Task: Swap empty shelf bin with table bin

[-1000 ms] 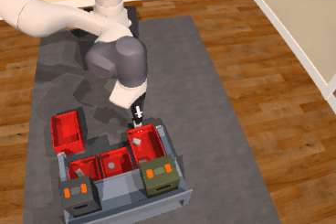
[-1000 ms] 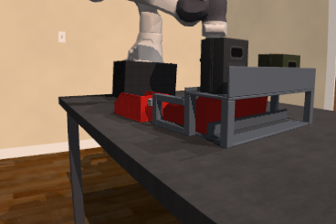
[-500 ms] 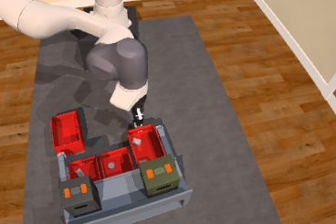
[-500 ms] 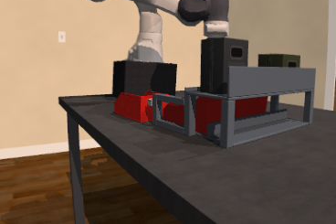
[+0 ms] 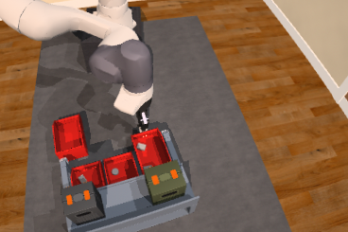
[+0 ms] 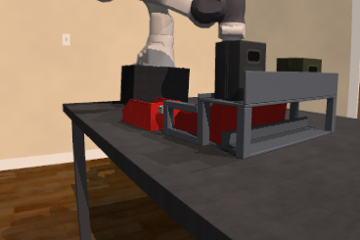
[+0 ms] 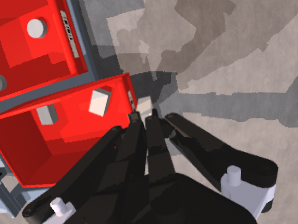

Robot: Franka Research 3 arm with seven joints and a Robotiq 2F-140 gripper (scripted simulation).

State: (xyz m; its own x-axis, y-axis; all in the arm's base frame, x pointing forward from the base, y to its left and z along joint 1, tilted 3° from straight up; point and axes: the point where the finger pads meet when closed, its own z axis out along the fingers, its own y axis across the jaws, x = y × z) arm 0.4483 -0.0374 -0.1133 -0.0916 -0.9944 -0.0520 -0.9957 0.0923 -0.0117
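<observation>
My gripper is now 12 cm to the left of the shelf lip, 5 cm short of it and 5 cm above it. Round my hand: grey box (25 cm to the right, 23 cm ahead, 11 cm above); olive box (25 cm ahead, 9 cm above, 2 cm to the right).
</observation>
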